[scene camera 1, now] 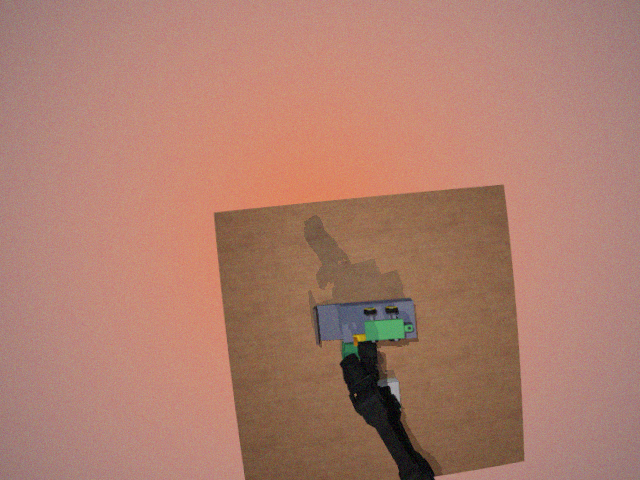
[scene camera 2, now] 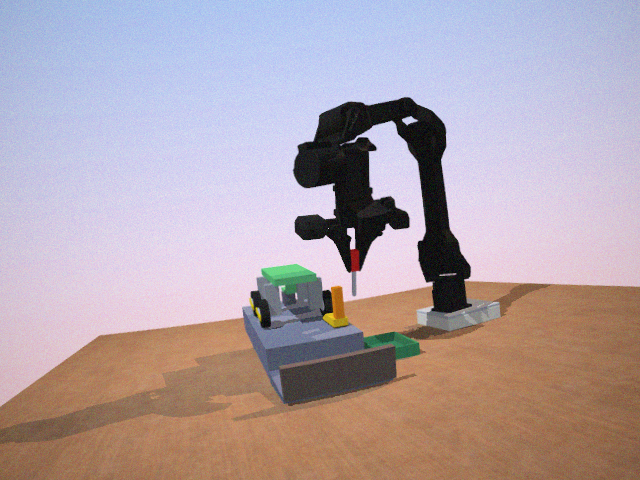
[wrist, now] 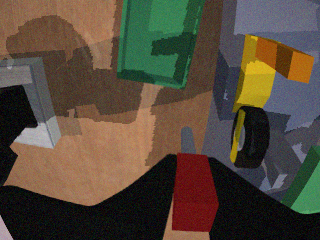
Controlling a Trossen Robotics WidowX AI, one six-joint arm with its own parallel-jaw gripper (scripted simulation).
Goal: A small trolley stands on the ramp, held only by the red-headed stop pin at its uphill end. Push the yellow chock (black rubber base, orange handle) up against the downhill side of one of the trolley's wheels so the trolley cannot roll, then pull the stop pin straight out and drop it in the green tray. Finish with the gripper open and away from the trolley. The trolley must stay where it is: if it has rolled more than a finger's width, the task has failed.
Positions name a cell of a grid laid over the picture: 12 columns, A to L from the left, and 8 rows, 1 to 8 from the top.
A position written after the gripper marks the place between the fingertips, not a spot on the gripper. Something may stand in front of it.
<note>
The gripper (scene camera 2: G5) holds a stop pin (wrist: H7). Also in view: a yellow chock (wrist: J2), a trolley (scene camera 2: E6) and a dark wall (scene camera 2: G7).
The trolley is seen too in scene camera 1 (scene camera 1: H6). The gripper shows as well in the wrist view (wrist: H6). Scene camera 1 misses the stop pin, which is hidden by the gripper.
</note>
